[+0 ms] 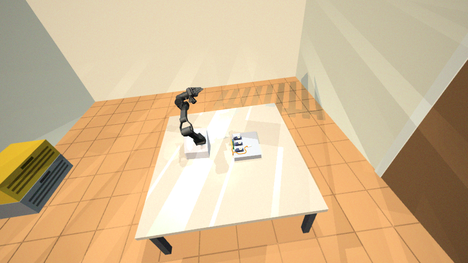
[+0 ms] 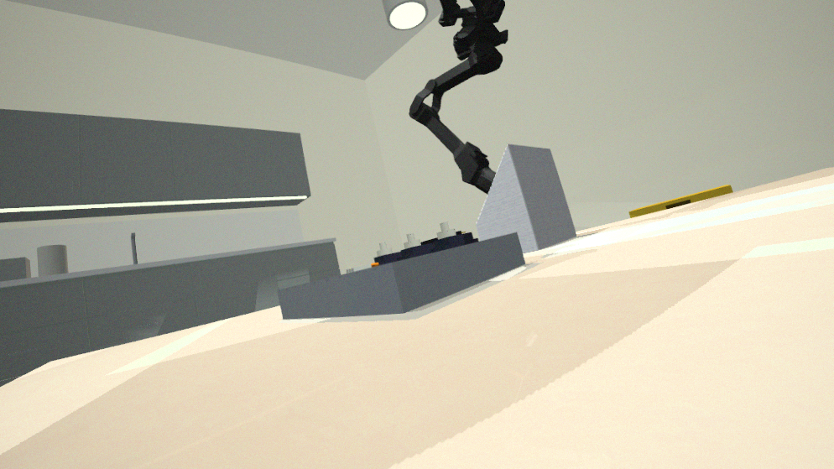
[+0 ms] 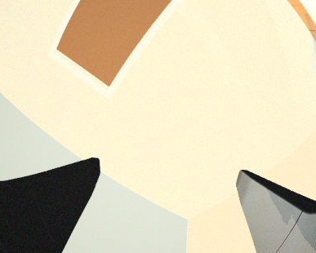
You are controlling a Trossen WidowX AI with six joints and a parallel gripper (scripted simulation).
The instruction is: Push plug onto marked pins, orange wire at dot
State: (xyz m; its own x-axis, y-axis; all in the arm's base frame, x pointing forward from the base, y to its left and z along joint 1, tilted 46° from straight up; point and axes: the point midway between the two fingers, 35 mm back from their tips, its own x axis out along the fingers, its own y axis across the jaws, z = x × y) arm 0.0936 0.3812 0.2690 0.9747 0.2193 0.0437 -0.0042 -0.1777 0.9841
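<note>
My gripper tip is 610 mm above the grey-white holder, 340 mm short of it and 80 mm to the left of it. Also, from my gripper tip: blue band: 560 mm below, 180 mm ahead, 40 mm to the right.
</note>
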